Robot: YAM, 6 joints.
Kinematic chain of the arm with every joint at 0, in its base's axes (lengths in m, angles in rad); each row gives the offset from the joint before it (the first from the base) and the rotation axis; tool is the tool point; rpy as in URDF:
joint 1: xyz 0 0 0.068 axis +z
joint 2: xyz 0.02 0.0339 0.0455 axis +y
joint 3: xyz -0.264 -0.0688 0 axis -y
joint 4: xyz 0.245 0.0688 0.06 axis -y
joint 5: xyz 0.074 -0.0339 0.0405 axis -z
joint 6: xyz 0.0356 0 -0.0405 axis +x
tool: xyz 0 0 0 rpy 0 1.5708 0
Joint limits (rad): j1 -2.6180..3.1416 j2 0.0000..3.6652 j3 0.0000..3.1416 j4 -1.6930..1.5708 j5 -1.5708..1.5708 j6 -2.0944..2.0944
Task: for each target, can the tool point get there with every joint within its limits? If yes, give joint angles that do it. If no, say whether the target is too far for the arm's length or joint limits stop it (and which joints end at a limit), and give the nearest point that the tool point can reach.
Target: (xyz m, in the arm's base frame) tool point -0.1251 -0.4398 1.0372
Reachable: no: too far | nearest point -0.0787 -0.2768 0.6792 | short by 0.396 m
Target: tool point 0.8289 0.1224 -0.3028
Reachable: no: too far | nearest point 0.5715 0.0844 -0.1704 | short by 0.292 m
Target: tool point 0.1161 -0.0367 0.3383
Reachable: yes | joints -0.5896 0.6487 0.4137 1.0949 -1.2731 -0.0427
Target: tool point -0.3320 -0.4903 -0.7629
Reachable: no: too far | nearest point -0.2244 -0.3314 -0.3470 | short by 0.458 m
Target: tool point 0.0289 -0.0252 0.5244
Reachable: yes | joints -0.1358 0.7643 1.6874 -0.9558 0.6345 0.9707
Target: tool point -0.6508 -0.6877 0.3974
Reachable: no: too far | nearest point -0.4251 -0.4492 0.2968 | short by 0.343 m
